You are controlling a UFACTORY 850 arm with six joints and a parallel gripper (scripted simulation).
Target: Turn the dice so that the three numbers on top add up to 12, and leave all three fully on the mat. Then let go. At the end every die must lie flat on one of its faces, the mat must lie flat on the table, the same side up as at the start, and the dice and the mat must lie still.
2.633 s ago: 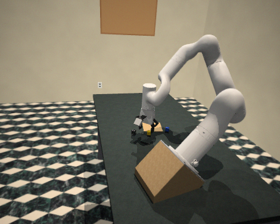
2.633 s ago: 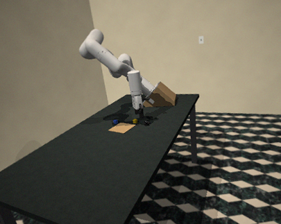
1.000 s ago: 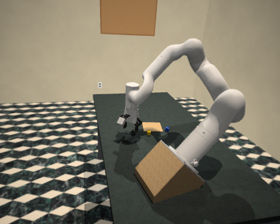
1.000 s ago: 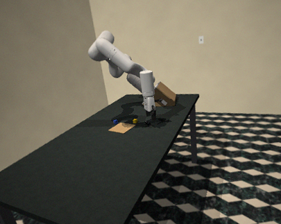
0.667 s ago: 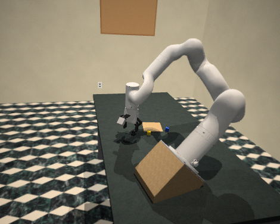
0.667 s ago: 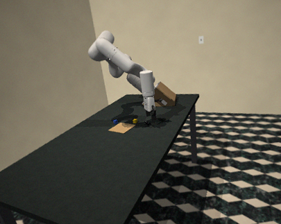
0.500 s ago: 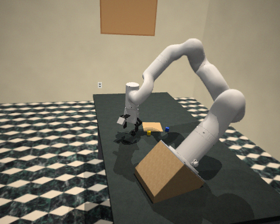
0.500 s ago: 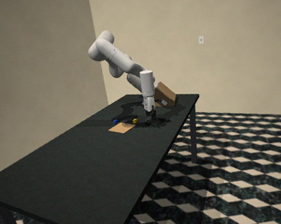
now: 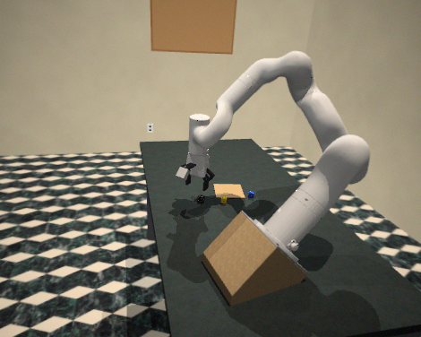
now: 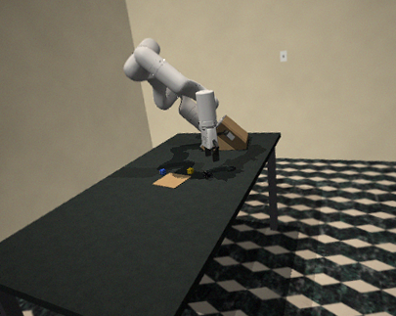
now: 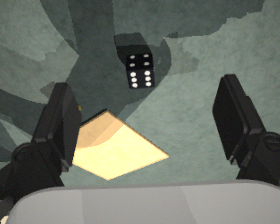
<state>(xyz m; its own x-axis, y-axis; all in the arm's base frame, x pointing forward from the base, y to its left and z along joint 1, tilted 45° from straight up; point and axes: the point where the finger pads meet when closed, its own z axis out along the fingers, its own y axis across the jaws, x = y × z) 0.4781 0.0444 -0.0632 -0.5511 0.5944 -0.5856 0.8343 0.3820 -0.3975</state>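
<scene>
Now: the blue die 280 mm to the right of my hand, 80 mm below it and 30 mm behind it. Round my hand: tan mat 200 mm to the right, 100 mm below, 60 mm ahead; then black die 80 mm below, 30 mm to the right, 20 mm ahead; then yellow die 130 mm to the right, 80 mm below, 30 mm behind.
</scene>
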